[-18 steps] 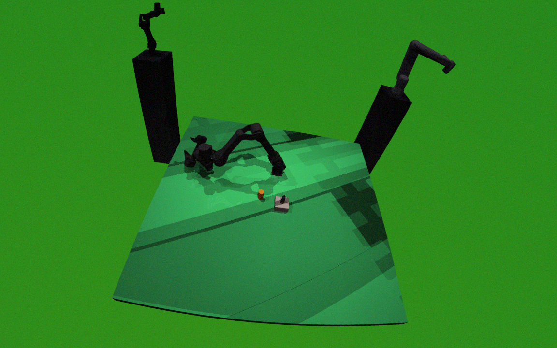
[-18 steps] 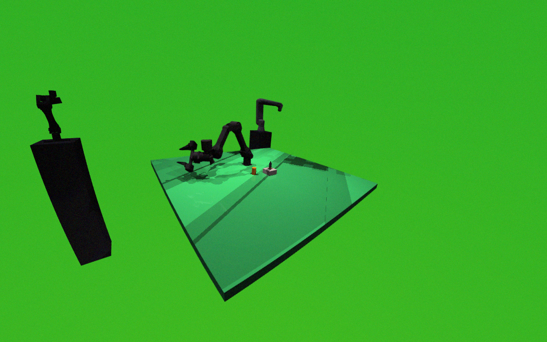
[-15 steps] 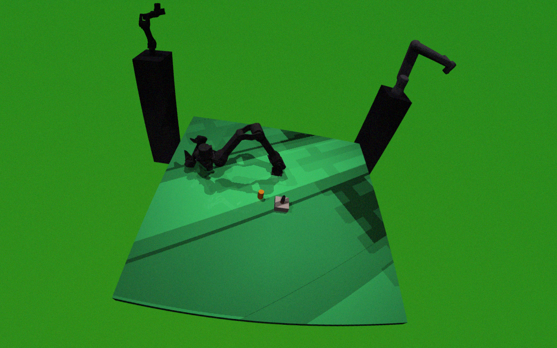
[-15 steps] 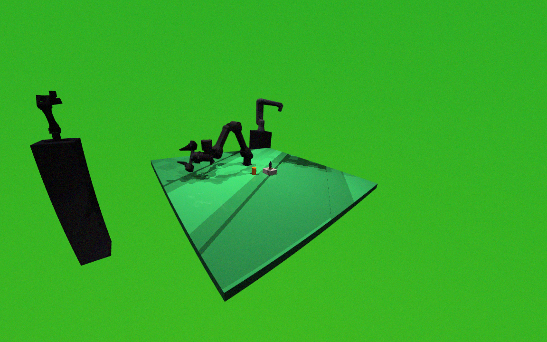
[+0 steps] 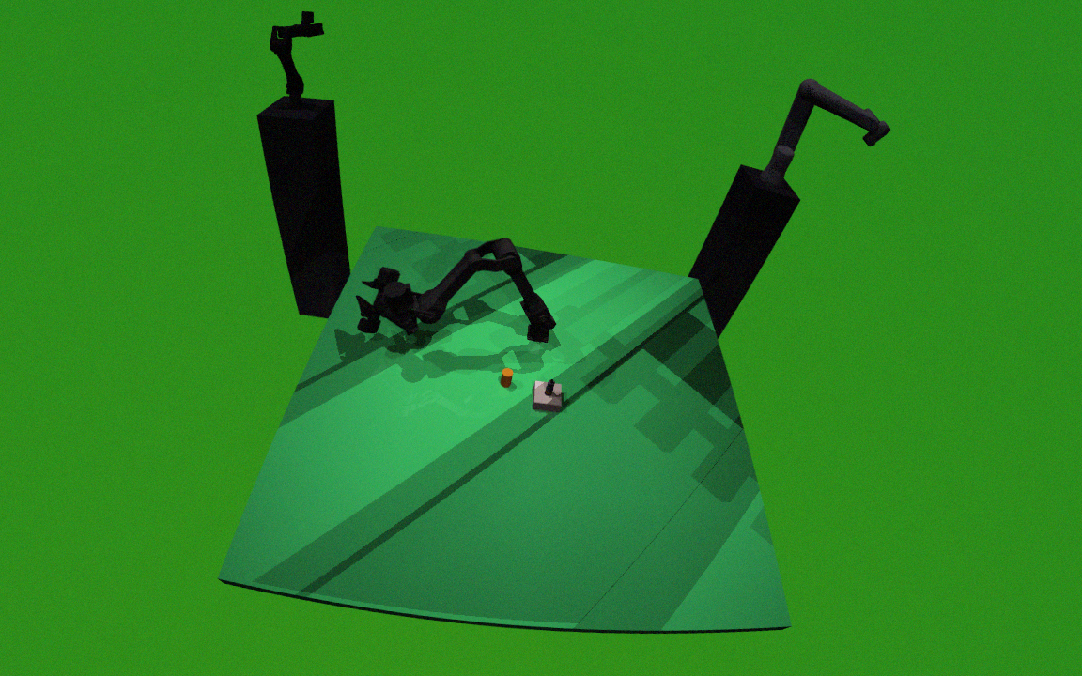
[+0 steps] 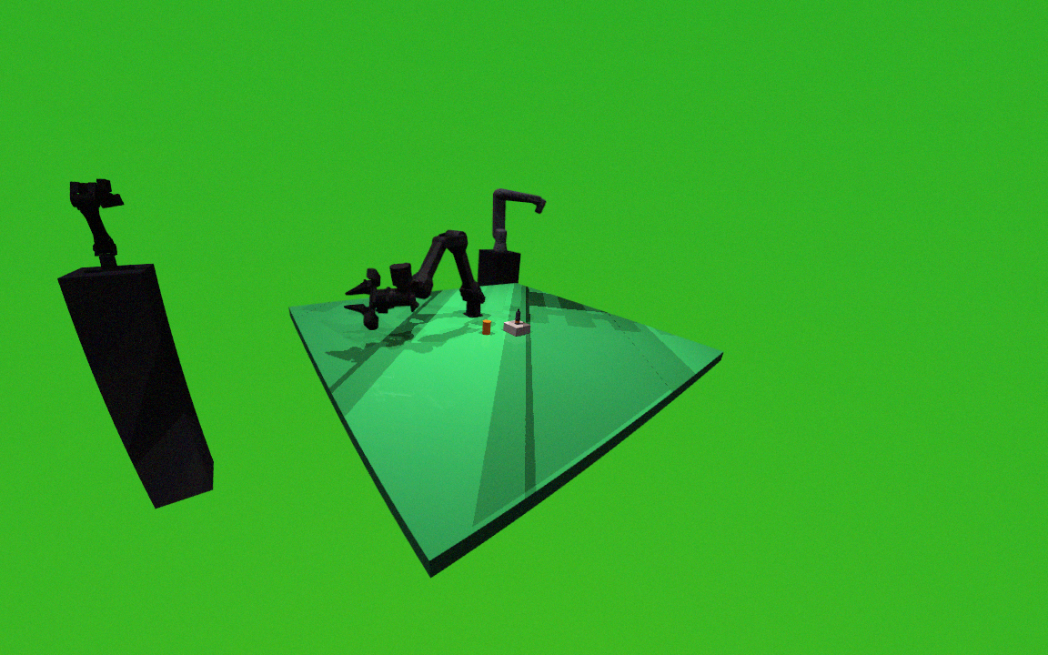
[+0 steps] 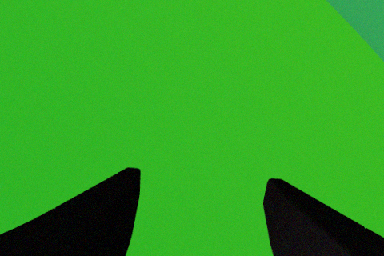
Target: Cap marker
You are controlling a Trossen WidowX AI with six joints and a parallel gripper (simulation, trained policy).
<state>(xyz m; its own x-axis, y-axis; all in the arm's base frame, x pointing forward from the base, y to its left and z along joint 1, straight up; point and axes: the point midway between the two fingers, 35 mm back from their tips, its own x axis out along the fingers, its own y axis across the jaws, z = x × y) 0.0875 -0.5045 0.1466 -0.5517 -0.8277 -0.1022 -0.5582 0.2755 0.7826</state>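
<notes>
Now: the orange cap 450 mm to the left of my gripper tip, 140 mm ahead of it and 120 mm below it. Also, from my gripper tip: pale holder block (560 mm to the left, 180 mm ahead, 130 mm below).
</notes>
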